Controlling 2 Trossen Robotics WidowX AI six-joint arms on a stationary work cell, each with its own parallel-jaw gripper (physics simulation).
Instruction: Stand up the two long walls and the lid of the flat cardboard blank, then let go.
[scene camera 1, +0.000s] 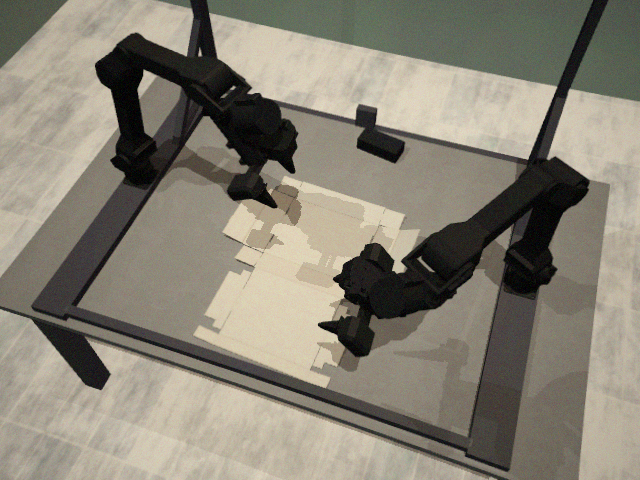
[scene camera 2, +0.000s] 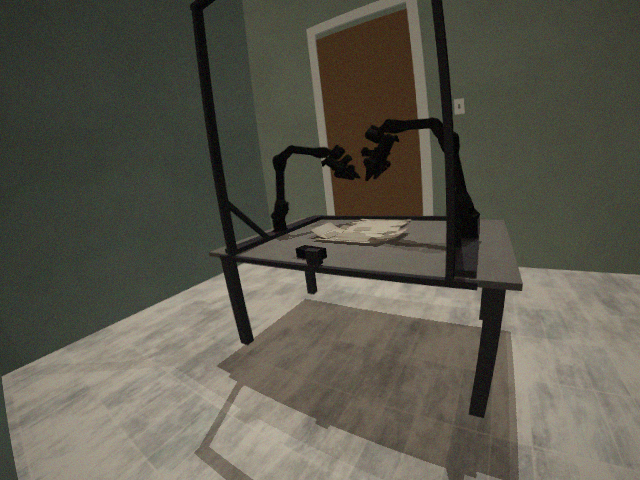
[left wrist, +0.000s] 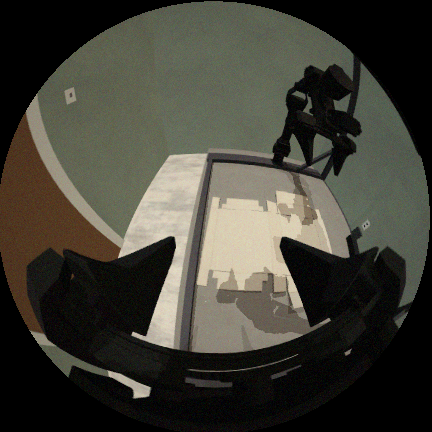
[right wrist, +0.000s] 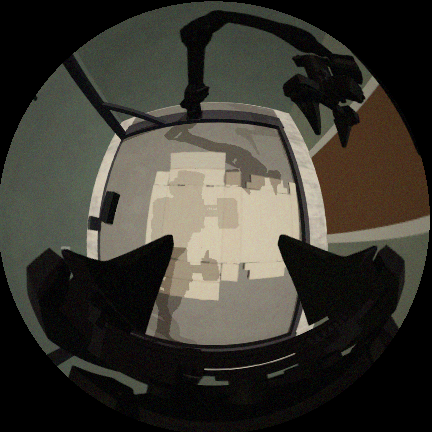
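Where they show: left gripper, fingertip midpoint: (scene camera 1: 326, 302) (scene camera 2: 357, 178) (left wrist: 229, 242) (right wrist: 332, 140); right gripper, fingertip midpoint: (scene camera 1: 284, 190) (scene camera 2: 370, 180) (left wrist: 323, 170) (right wrist: 227, 240); left arm's base at its link origin: (scene camera 1: 521, 283) (scene camera 2: 280, 230) (right wrist: 194, 114); right arm's base at its link origin: (scene camera 1: 141, 177) (scene camera 2: 468, 236) (left wrist: 276, 162).
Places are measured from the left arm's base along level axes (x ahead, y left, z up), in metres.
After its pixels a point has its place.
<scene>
The pale cardboard blank (scene camera 1: 279, 297) {x 0.477, y 0.198, z -0.010 m} (scene camera 2: 379, 227) {x 0.502, y 0.138, z -0.009 m} (left wrist: 240, 235) {x 0.462, y 0.244, z -0.013 m} (right wrist: 265, 215) {x 0.430, y 0.226, z -0.012 m} lies spread on the table, with no wall or lid panel plainly upright. In scene camera 2 its outer edges look slightly raised. My left gripper (scene camera 1: 327, 302) {x 0.333, y 0.299, z 0.221 m} (left wrist: 229, 242) {x 0.333, y 0.299, z 0.221 m} (right wrist: 332, 141) {x 0.333, y 0.299, z 0.221 m} is open and empty, above the blank's lower right side in scene camera 1. My right gripper (scene camera 1: 284, 189) {x 0.492, y 0.091, z 0.222 m} (left wrist: 323, 170) {x 0.492, y 0.091, z 0.222 m} (right wrist: 227, 240) {x 0.492, y 0.091, z 0.222 m} is open and empty, above the blank's upper left part in scene camera 1. Neither touches the blank. The left arm hides part of its right edge there, and arm shadows cross the panels.
A dark block (scene camera 1: 381, 145) {x 0.390, y -0.279, z 0.016 m} (scene camera 2: 311, 252) (right wrist: 110, 207) {x 0.402, y -0.272, z 0.010 m} with a smaller block (scene camera 1: 366, 115) {x 0.454, y -0.358, z 0.026 m} stands at the table's far edge in scene camera 1. A dark frame rail (scene camera 1: 268, 372) {x 0.431, y 0.367, z 0.001 m} runs round the grey table (scene camera 1: 149, 289) {x 0.753, y 0.266, z -0.019 m}, with posts (scene camera 1: 573, 62) {x 0.033, y -0.340, z 0.306 m} (scene camera 2: 209, 118) {x 0.039, y -0.371, z 0.550 m} rising from it.
</scene>
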